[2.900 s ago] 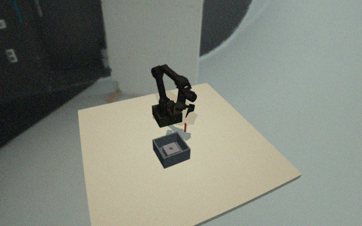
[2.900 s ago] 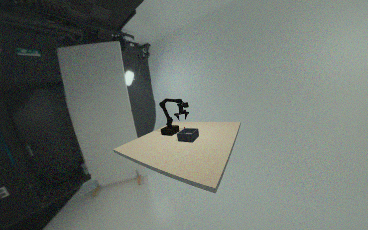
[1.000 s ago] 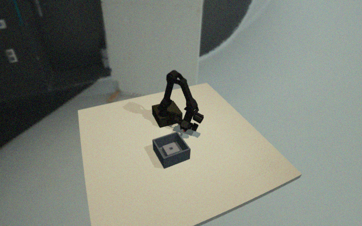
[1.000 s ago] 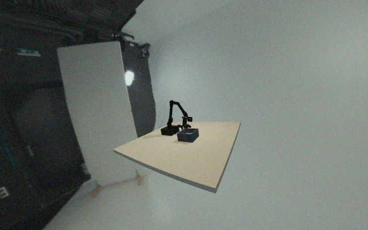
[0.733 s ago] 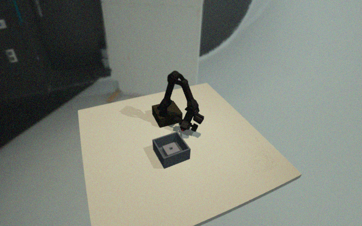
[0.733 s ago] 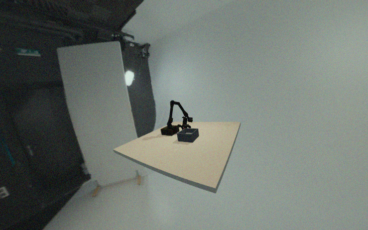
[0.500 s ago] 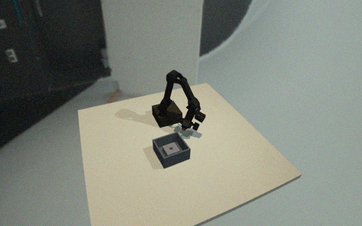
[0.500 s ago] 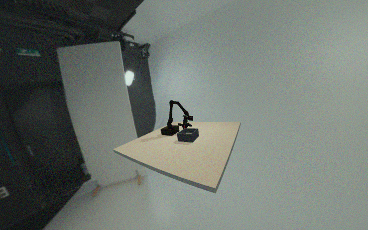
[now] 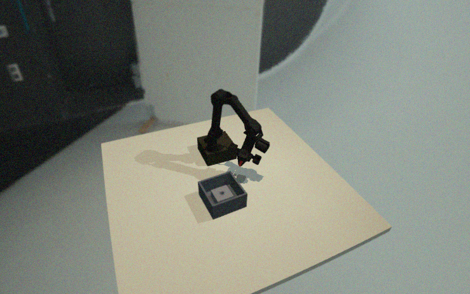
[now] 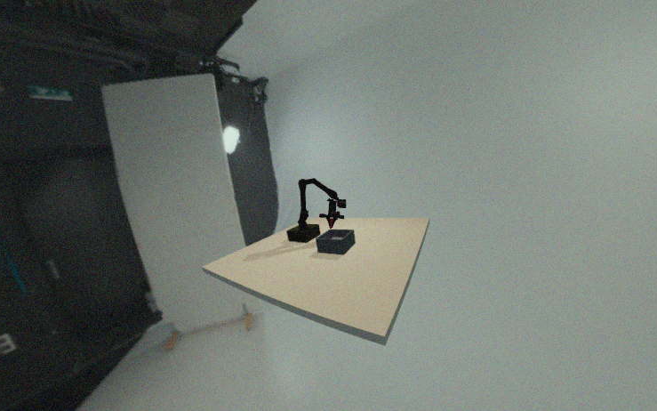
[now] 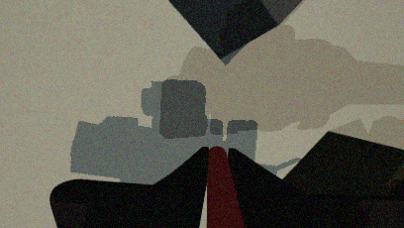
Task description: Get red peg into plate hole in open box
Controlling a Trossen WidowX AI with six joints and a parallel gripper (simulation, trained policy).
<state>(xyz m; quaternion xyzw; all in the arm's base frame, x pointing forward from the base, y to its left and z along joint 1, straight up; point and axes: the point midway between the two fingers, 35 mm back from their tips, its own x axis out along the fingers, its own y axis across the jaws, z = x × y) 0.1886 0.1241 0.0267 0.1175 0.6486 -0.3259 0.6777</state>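
Now: gripper tip 160 mm short of the grey plate, 150 mm to the left of it and 40 mm above it. From my gripper tip the other things lie so: grey box 160 mm ahead, 150 mm to the right, 60 mm below; red peg 10 mm to the left, 30 mm above.
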